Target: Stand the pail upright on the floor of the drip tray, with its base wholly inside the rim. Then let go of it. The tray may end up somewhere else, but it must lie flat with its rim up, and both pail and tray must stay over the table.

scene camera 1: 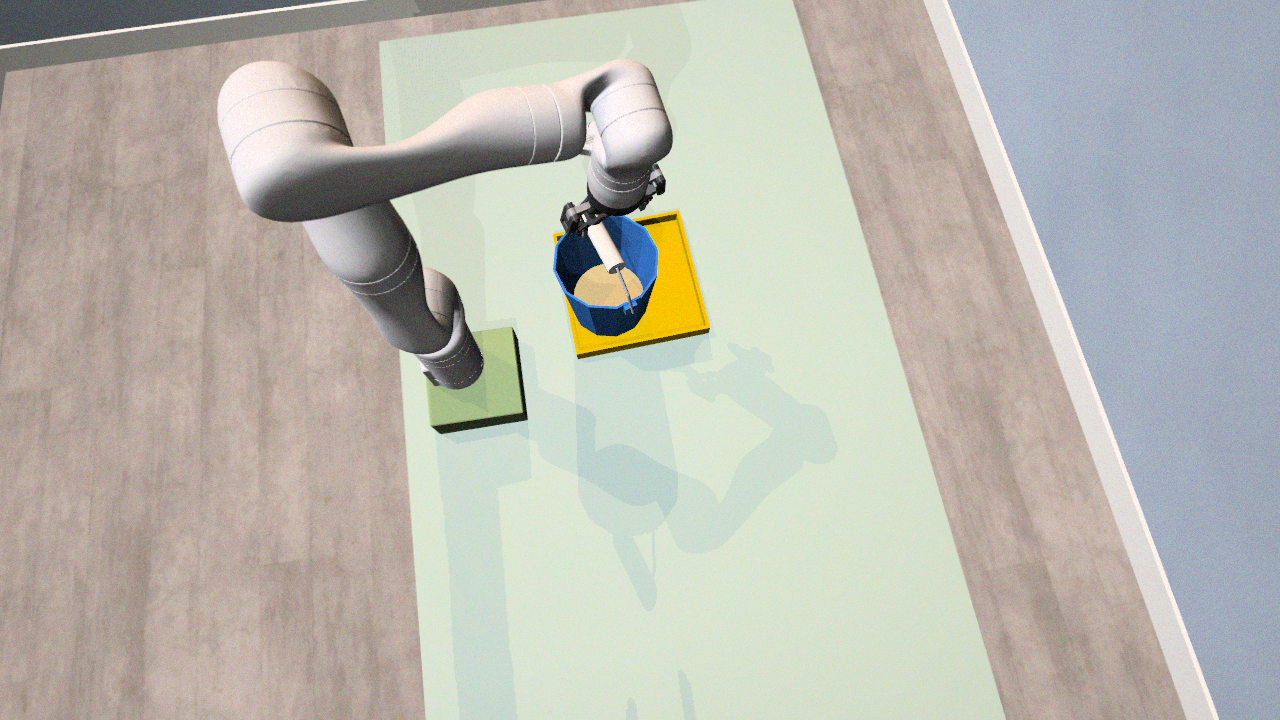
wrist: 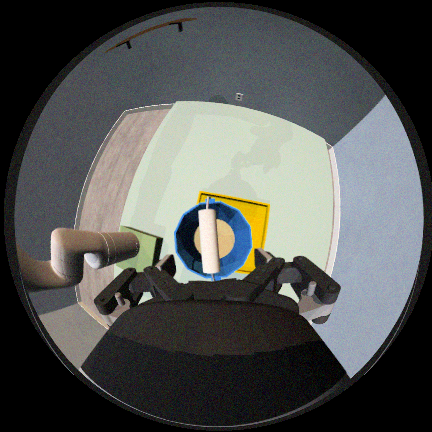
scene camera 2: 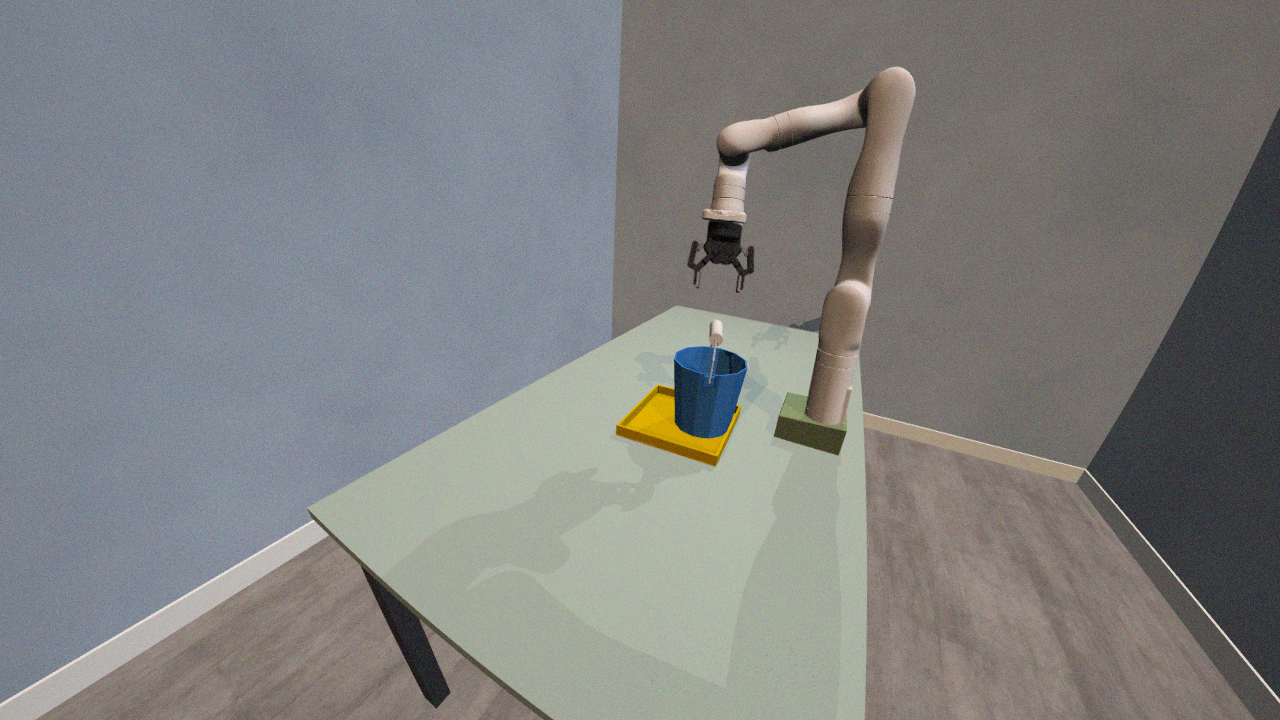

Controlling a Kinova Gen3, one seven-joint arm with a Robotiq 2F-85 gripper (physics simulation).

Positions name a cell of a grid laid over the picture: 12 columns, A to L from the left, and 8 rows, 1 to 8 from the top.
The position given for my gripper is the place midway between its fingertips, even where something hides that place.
Note:
I see my gripper (scene camera 2: G4), a yellow drip tray (scene camera 1: G4) and a blue pail (scene camera 2: G5).
The yellow drip tray also shows in the wrist view (wrist: H4) and in scene camera 2 (scene camera 2: G5). My gripper is seen too in scene camera 1 (scene camera 1: F3) and in the wrist view (wrist: F5).

